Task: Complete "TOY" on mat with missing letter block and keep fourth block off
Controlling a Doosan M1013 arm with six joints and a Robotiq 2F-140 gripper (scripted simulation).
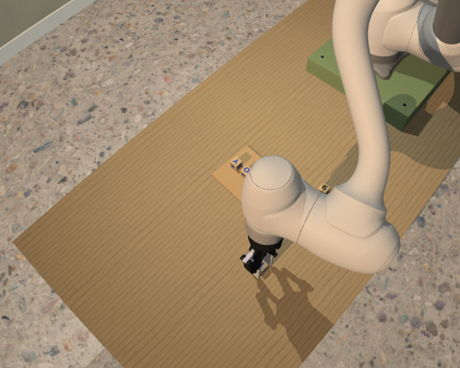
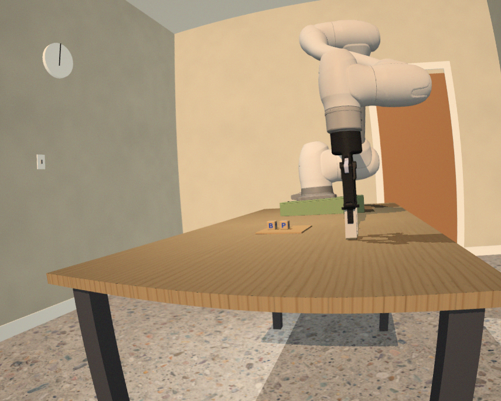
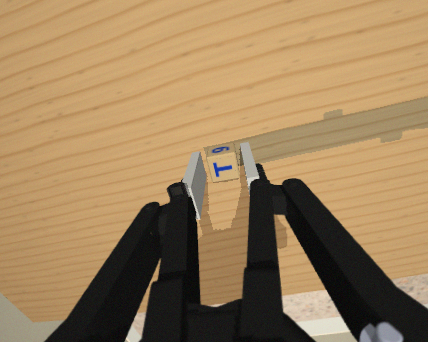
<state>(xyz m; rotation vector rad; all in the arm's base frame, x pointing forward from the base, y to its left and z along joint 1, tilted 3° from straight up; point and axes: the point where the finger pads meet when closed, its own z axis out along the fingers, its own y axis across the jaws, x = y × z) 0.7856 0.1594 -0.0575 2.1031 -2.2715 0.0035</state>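
The T block is 3 cm below my hand. Also, from my hand: O block 20 cm to the right, 19 cm behind, 2 cm below; Y block 25 cm to the right, 19 cm behind, 2 cm below; tan mat 20 cm to the right, 19 cm behind, 4 cm below.
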